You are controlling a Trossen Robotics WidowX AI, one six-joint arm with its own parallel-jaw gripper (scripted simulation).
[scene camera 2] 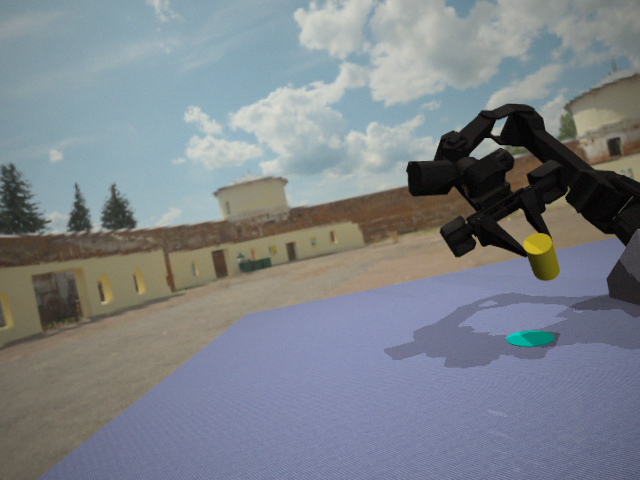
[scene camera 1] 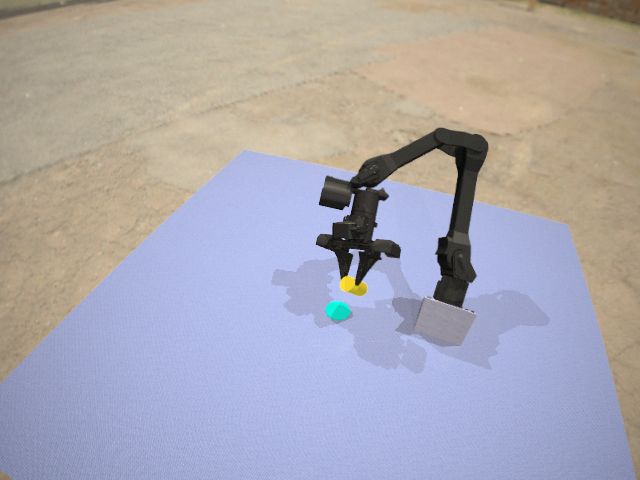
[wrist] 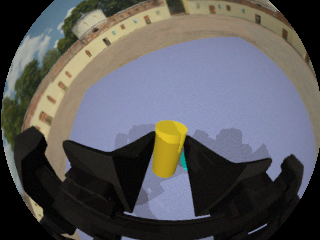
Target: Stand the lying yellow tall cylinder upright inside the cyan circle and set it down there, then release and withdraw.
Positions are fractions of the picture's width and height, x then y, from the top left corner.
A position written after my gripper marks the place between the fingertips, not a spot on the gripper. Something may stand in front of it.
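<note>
My gripper (scene camera 2: 0.84,0.52) is holding a yellow cylinder (scene camera 2: 0.84,0.52). You'd also find my gripper (scene camera 1: 0.55,0.59) there, and from the wrist it's my gripper (wrist: 0.53,0.57) again. The yellow cylinder (wrist: 0.53,0.56) shows from the wrist too.
</note>
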